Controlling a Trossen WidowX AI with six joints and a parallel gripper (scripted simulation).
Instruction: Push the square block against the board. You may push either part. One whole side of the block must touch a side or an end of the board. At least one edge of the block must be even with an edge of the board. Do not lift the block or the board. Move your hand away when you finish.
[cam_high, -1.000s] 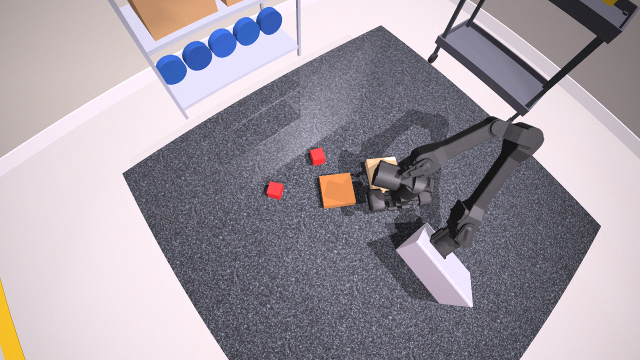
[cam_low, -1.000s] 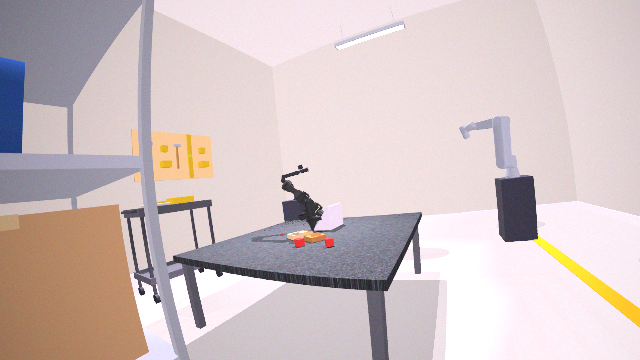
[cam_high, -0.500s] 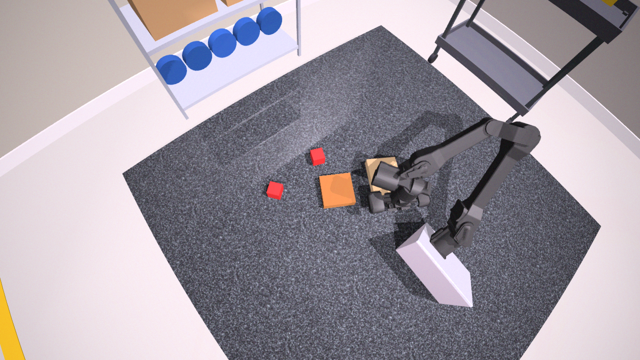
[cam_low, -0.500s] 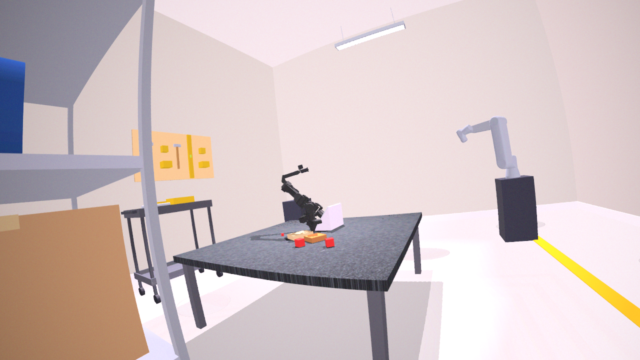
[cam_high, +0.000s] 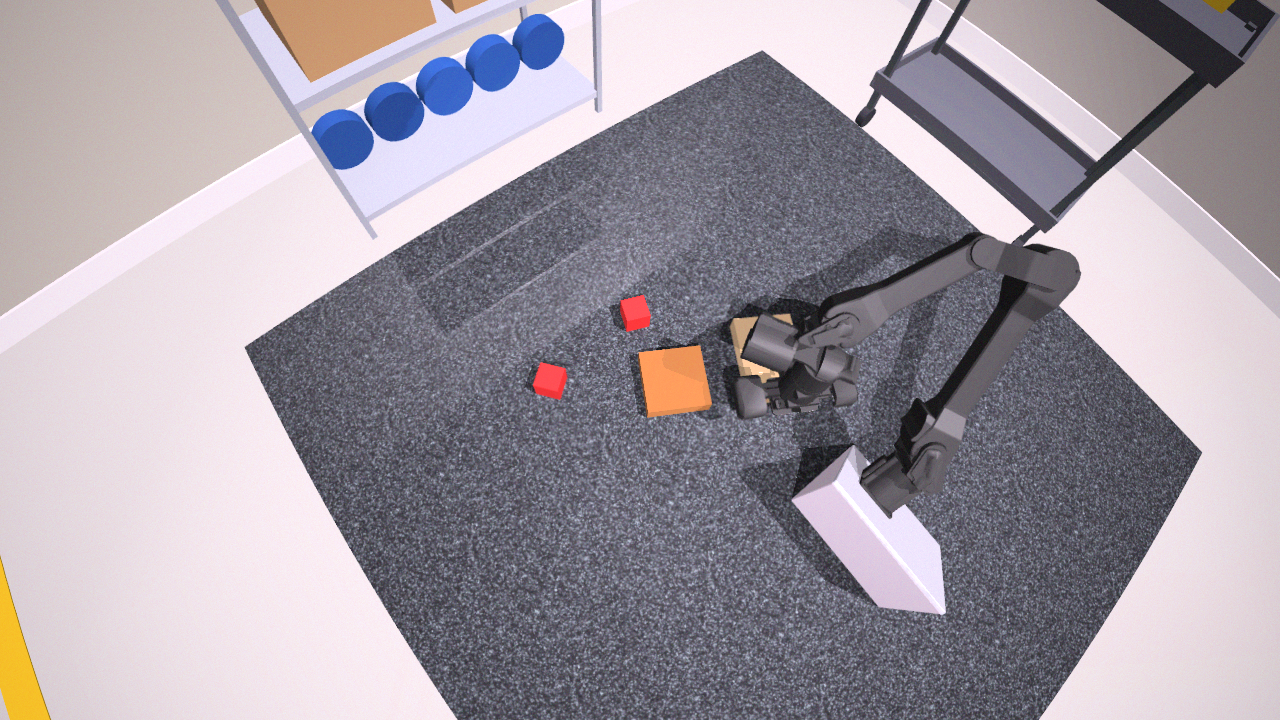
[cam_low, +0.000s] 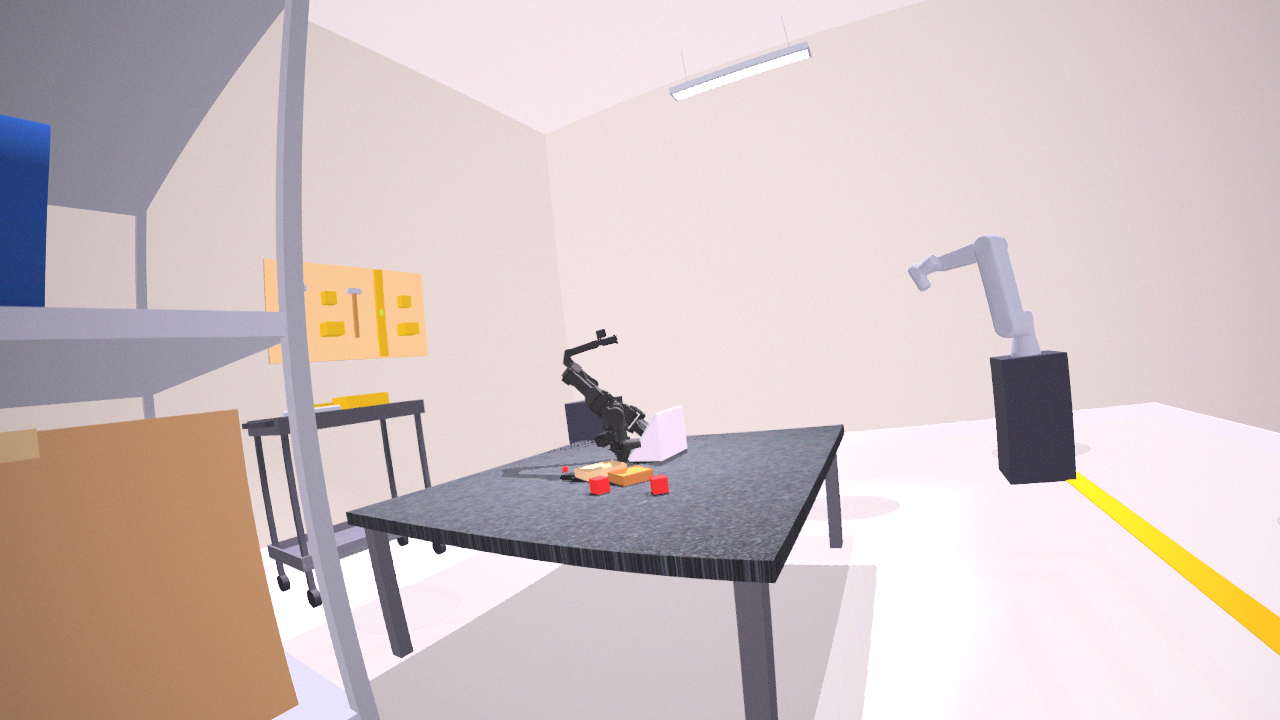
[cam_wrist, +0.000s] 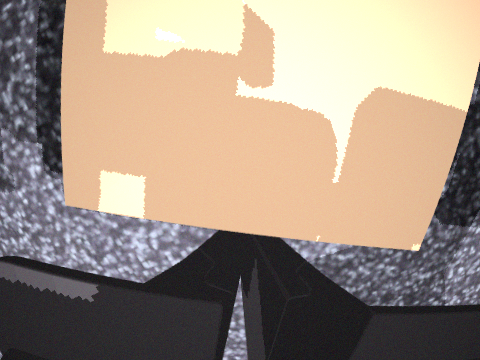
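Now: the tan board 70 mm ahead of my gripper tip, 40 mm to the right of it and 10 mm above it. Also, from my gripper tip: orange square block: 140 mm ahead, 110 mm to the left, 10 mm above; tiny red cube: 30 mm ahead, 220 mm to the right.
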